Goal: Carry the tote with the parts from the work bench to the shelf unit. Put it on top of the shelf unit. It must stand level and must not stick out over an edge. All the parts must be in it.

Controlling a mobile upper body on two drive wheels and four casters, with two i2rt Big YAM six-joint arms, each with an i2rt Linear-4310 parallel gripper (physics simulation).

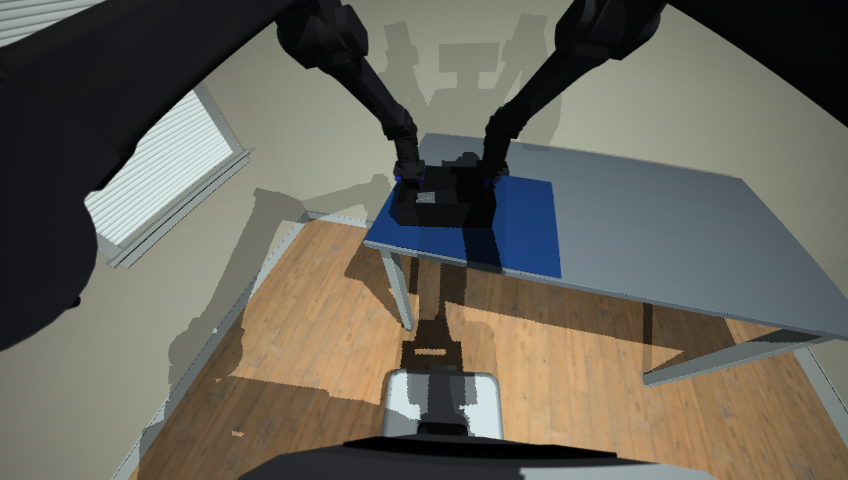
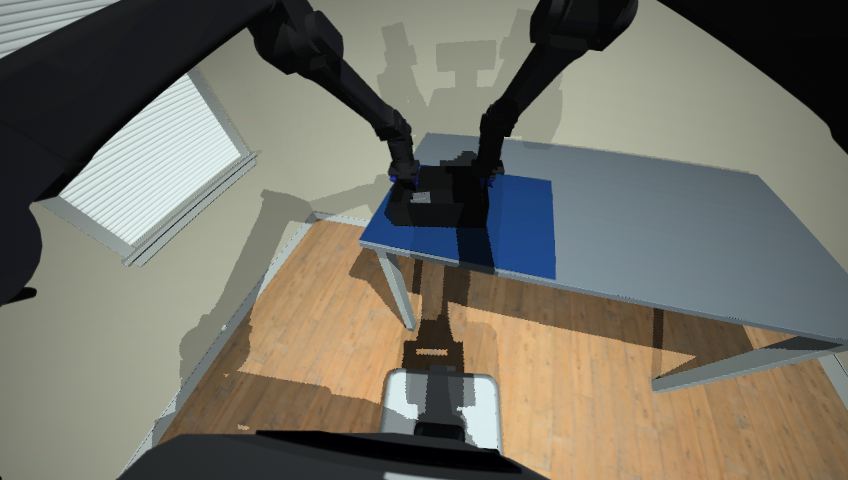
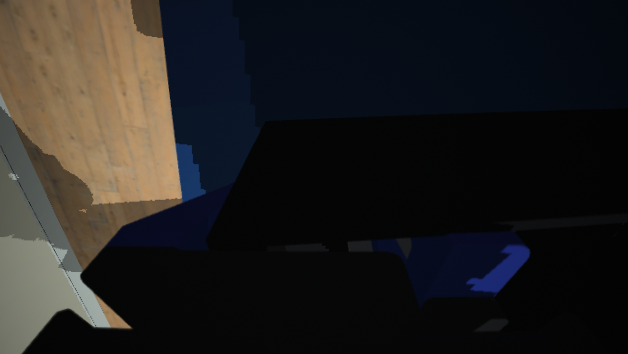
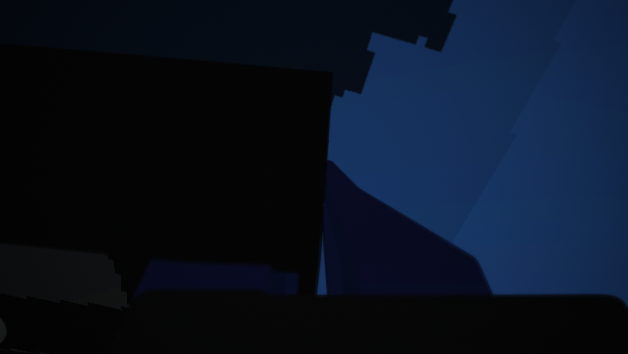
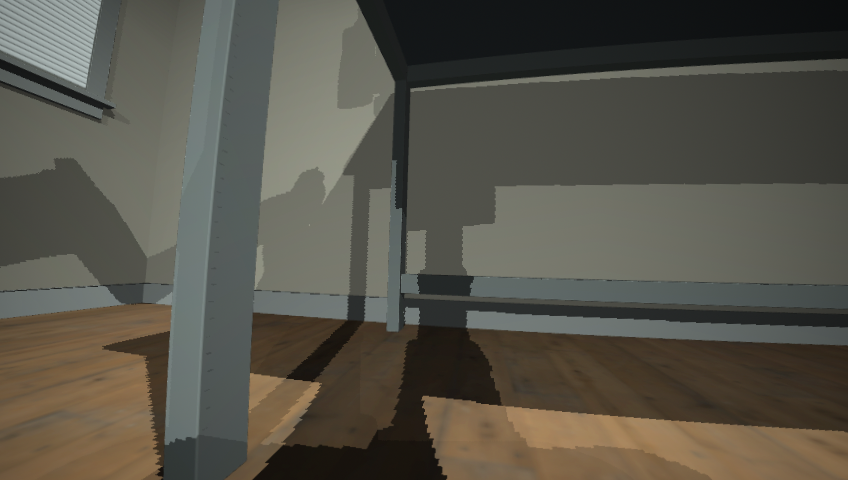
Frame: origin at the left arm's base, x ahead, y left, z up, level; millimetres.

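Seen in the pictures: left gripper, fingertip midpoint: (image 1: pixel 413 187) (image 2: pixel 409 187) (image 3: pixel 315 178); right gripper, fingertip midpoint: (image 1: pixel 486 188) (image 2: pixel 482 188) (image 4: pixel 313 176).
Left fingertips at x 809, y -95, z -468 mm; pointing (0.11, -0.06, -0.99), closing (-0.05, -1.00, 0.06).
Offsets run from my left fingertips to a thing's top centre. "spot": to the spot under its first point. Level surfaces: height alone.
The black tote @(dz +76, dx -76, dy -120 mm) (image 1: pixel 443 215) (image 2: pixel 431 215) (image 3: pixel 425 175) (image 4: pixel 175 150) stands upright on the blue mat @(dz -26 mm) (image 1: pixel 529 226) (image 2: pixel 523 226) at the left end of the bench. A pale part @(dz +18, dx -65, dy -52 mm) (image 1: pixel 425 196) (image 2: pixel 421 196) lies in it; other contents are too dark to tell. My left gripper (image 1: pixel 410 185) (image 2: pixel 405 183) (image 3: pixel 315 178) straddles the tote's left end wall, fingers moderately apart, with pale pieces showing between wall and inner finger. My right gripper (image 1: pixel 487 185) (image 2: pixel 483 183) (image 4: pixel 313 176) is closed tightly on the right end wall. The shelf unit does not show.
The grey work bench @(dz -27 mm) (image 1: pixel 654 226) (image 2: pixel 654 226) extends to the right. Its front leg (image 1: pixel 395 291) (image 5: pixel 217 237) stands close ahead at the left, and a low rail (image 5: pixel 595 294) runs beneath it at the back. A wall stands behind the bench, and a window with blinds @(spot: dz +23, dx +196, dy +1251 mm) (image 1: pixel 178 166) is at the left.
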